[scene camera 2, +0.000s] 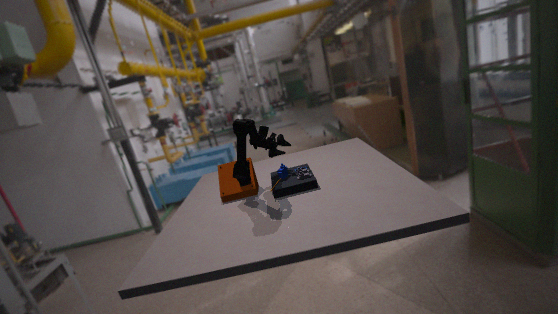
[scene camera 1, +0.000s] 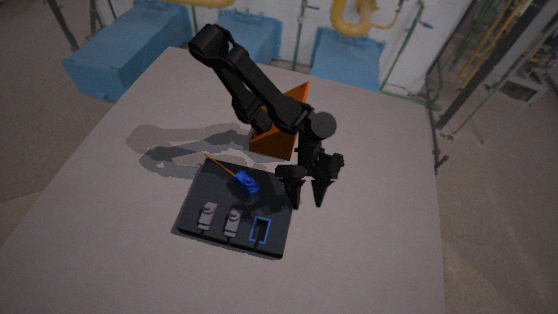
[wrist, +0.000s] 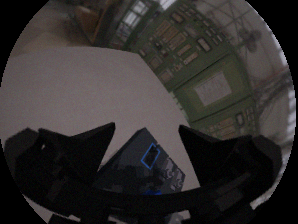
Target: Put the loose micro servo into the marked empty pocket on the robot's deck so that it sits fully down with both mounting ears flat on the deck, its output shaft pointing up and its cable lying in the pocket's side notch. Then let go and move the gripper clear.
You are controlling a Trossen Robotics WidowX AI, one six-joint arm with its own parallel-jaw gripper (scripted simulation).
Labels:
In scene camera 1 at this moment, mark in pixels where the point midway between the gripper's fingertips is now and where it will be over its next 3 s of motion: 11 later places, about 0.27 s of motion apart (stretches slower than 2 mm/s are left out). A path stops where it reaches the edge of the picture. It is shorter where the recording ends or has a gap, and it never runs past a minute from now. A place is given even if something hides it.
My gripper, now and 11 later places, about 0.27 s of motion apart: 307,208; 304,210; 301,210; 298,210; 294,209; 289,207; 283,205; 277,201; 271,197; 265,191; 258,186; 251,179

